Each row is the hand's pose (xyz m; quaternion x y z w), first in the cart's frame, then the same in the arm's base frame.
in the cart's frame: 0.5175 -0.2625 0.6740 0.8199 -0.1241 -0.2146 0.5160
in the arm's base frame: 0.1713 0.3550 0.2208 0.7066 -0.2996 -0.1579 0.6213
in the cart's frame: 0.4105 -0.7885 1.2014 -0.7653 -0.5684 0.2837 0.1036
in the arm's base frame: -0.1403 0.1019 0.8572 0.8514 0.4273 -0.2959 0.0710
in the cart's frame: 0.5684 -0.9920 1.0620 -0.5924 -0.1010 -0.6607 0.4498
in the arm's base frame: -0.0173 -0.1632 0.8381 -0.6053 -0.2053 -0.7292 0.2443
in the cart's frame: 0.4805 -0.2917 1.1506 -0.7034 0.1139 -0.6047 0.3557
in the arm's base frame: 0.0557 0.5203 0.6551 -0.6781 0.0352 -0.7167 0.1593
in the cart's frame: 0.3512 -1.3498 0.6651 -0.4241 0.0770 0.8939 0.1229
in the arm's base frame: -0.2517 -0.6052 0.5509 -0.5161 0.2769 0.7981 0.1415
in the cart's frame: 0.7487 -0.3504 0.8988 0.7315 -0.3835 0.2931 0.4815
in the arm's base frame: 0.3368 0.3240 0.5095 0.5492 -0.4425 0.3791 0.5991
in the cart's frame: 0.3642 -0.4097 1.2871 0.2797 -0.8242 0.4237 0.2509
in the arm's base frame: -0.1054 0.4861 0.7928 0.0944 -0.7747 0.5689 0.2594
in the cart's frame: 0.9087 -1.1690 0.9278 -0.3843 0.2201 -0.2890 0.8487
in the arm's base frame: 0.2860 -0.4330 0.8572 -0.4818 0.1151 -0.4507 0.7426
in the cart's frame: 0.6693 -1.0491 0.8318 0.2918 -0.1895 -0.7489 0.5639
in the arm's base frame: 0.1007 -0.3215 0.6724 0.2311 -0.4131 -0.7221 0.5045
